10 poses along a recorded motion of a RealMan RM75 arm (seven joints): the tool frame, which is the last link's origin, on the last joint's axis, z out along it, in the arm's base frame.
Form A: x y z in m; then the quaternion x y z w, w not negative.
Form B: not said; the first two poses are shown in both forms.
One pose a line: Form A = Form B
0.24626, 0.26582, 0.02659, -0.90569, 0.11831, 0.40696, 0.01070 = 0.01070, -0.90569, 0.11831, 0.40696, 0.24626, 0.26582, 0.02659
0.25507, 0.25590, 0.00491, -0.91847, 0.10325, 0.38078, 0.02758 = 0.02758, -0.91847, 0.10325, 0.38078, 0.25507, 0.25590, 0.00491
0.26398, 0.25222, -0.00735, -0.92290, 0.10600, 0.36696, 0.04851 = 0.04851, -0.92290, 0.10600, 0.36696, 0.26398, 0.25222, -0.00735
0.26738, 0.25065, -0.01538, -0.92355, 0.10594, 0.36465, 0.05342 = 0.05342, -0.92355, 0.10594, 0.36465, 0.26738, 0.25065, -0.01538
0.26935, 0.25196, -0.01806, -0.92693, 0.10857, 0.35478, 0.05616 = 0.05616, -0.92693, 0.10857, 0.35478, 0.26935, 0.25196, -0.01806
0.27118, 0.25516, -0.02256, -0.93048, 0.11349, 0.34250, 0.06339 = 0.06339, -0.93048, 0.11349, 0.34250, 0.27118, 0.25516, -0.02256
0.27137, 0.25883, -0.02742, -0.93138, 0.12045, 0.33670, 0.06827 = 0.06827, -0.93138, 0.12045, 0.33670, 0.27137, 0.25883, -0.02742
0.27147, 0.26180, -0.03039, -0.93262, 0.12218, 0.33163, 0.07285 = 0.07285, -0.93262, 0.12218, 0.33163, 0.27147, 0.26180, -0.03039
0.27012, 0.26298, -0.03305, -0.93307, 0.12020, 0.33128, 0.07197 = 0.07197, -0.93307, 0.12020, 0.33128, 0.27012, 0.26298, -0.03305
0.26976, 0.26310, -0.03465, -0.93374, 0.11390, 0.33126, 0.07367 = 0.07367, -0.93374, 0.11390, 0.33126, 0.26976, 0.26310, -0.03465
